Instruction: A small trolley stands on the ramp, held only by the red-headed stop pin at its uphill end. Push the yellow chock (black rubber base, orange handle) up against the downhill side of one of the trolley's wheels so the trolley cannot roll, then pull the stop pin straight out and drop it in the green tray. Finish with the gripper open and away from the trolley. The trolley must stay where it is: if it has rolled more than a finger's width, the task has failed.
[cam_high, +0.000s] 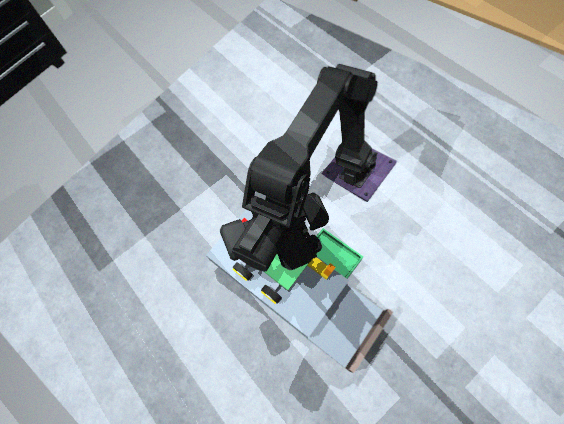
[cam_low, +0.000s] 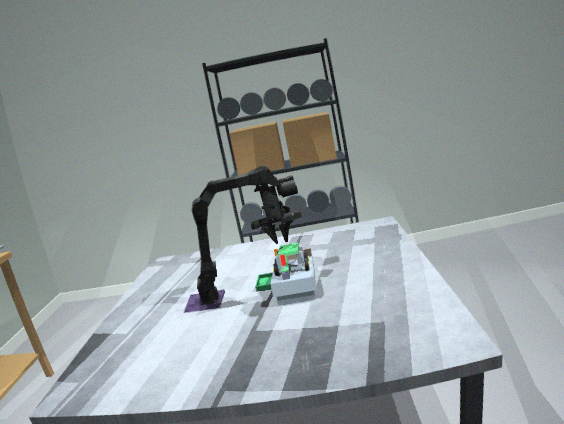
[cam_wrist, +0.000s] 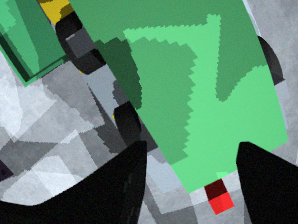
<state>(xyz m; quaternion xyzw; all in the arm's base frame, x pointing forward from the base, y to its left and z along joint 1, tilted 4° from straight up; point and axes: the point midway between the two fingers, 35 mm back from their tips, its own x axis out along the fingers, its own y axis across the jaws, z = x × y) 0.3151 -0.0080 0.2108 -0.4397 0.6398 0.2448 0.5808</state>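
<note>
Now: the stop pin 1 cm behind my gripper tip, 8 cm to the right of it and 6 cm below it. From my gripper tip the other things lie so: grey ramp: 2 cm ahead, 1 cm to the left, 14 cm below; yellow chock: 3 cm behind, 10 cm to the left, 10 cm below; green-topped trolley: 2 cm ahead, 1 cm to the left, 7 cm below.
</note>
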